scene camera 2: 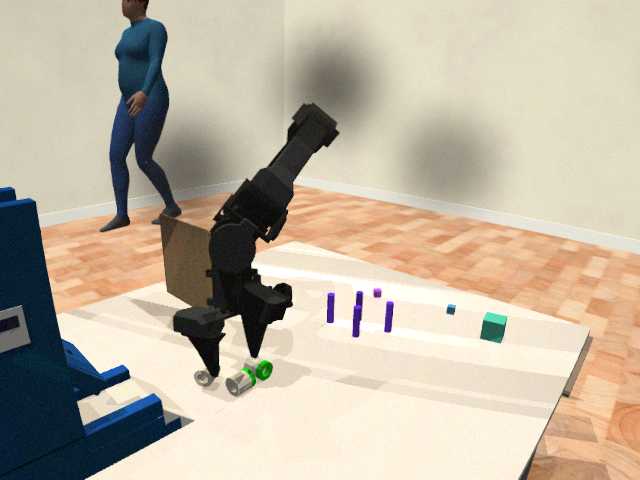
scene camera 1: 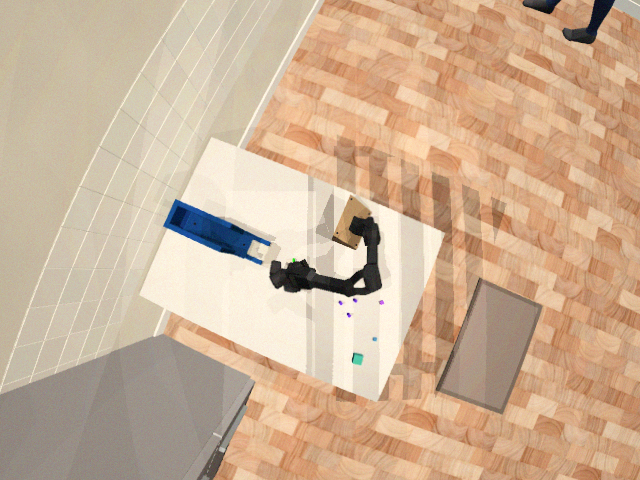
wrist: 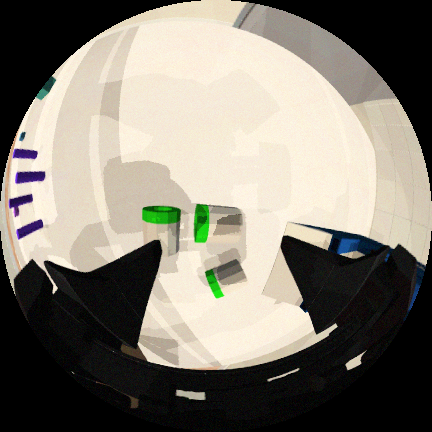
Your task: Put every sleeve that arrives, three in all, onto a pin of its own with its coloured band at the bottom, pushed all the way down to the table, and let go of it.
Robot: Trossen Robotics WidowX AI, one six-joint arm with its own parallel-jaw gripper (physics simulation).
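Observation:
Three pale grey sleeves with green bands lie on the table. One (scene camera 2: 256, 364) (wrist: 161, 235) is by one fingertip, its band toward the pins in the scene camera 2 view. Another (scene camera 2: 237, 384) (wrist: 226, 225) lies beside it, band toward the pins. The third (scene camera 2: 202, 378) (wrist: 230, 274) is partly behind the other finger in the scene camera 2 view. My gripper (scene camera 2: 235, 366) (wrist: 222, 244) is open and empty, pointing down, its tips low among the sleeves. Several upright purple pins (scene camera 1: 348, 314) (scene camera 2: 356, 321) (wrist: 30, 177) stand bare. In the scene camera 1 view the arm hides most of the sleeves.
A blue chute (scene camera 1: 206, 229) (scene camera 2: 121, 374) stands beyond the sleeves. A brown panel (scene camera 1: 345, 231) (scene camera 2: 186, 260) stands near the arm's base. A teal block (scene camera 1: 357, 359) (scene camera 2: 493, 327) (wrist: 45, 88), a small blue cube (scene camera 1: 374, 338) (scene camera 2: 451, 309) and a magenta cube (scene camera 1: 381, 302) (scene camera 2: 377, 292) lie past the pins.

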